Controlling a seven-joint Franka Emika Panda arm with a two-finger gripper.
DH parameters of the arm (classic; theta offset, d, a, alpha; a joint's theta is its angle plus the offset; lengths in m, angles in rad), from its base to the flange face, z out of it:
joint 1: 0 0.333 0 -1.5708
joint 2: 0 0 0 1.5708
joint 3: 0 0.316 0.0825 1.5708
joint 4: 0 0 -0.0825 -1.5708
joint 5: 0 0.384 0 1.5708
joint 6: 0 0 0.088 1.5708
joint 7: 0 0.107 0 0
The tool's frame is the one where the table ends.
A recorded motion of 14 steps. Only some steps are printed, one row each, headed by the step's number.
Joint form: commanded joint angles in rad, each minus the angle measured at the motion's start. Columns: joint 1, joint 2, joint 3, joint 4, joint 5, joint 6, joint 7.
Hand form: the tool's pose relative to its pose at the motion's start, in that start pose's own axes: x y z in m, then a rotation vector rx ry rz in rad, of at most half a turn. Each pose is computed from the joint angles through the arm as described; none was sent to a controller.
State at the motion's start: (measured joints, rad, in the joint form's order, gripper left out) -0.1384 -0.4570 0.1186 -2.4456 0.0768 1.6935 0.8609
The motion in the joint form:
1: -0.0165 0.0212 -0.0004 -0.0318 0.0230 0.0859 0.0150
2: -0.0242 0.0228 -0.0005 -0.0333 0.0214 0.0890 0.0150
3: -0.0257 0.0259 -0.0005 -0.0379 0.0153 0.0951 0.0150
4: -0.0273 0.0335 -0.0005 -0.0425 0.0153 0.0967 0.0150
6: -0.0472 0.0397 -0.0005 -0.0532 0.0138 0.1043 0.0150
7: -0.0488 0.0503 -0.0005 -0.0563 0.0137 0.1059 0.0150
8: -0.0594 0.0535 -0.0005 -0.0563 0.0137 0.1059 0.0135
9: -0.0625 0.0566 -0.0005 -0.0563 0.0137 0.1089 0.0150
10: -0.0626 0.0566 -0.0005 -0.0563 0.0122 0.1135 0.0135
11: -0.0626 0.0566 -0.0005 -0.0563 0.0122 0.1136 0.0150
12: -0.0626 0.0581 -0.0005 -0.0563 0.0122 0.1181 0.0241
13: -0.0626 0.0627 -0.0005 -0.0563 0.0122 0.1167 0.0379
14: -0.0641 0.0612 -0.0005 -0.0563 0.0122 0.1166 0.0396
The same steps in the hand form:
1: 0.0118 -0.0046 0.0142 0.0441 -0.0002 0.0379
2: 0.0146 -0.0030 0.0151 0.0447 -0.0006 0.0452
3: 0.0161 -0.0028 0.0178 0.0400 0.0025 0.0459
4: 0.0176 -0.0031 0.0224 0.0327 -0.0051 0.0478
6: 0.0244 0.0014 0.0287 0.0290 -0.0143 0.0675
7: 0.0262 0.0006 0.0336 0.0207 -0.0231 0.0692
8: 0.0296 0.0028 0.0346 0.0207 -0.0276 0.0778
9: 0.0311 0.0030 0.0354 0.0214 -0.0285 0.0823
10: 0.0316 0.0028 0.0350 0.0239 -0.0243 0.0806
11: 0.0316 0.0027 0.0350 0.0239 -0.0243 0.0821
12: 0.0321 0.0022 0.0351 0.0261 -0.0224 0.0913
13: 0.0326 0.0018 0.0368 0.0217 -0.0268 0.1051
14: 0.0329 0.0023 0.0363 0.0230 -0.0262 0.1082

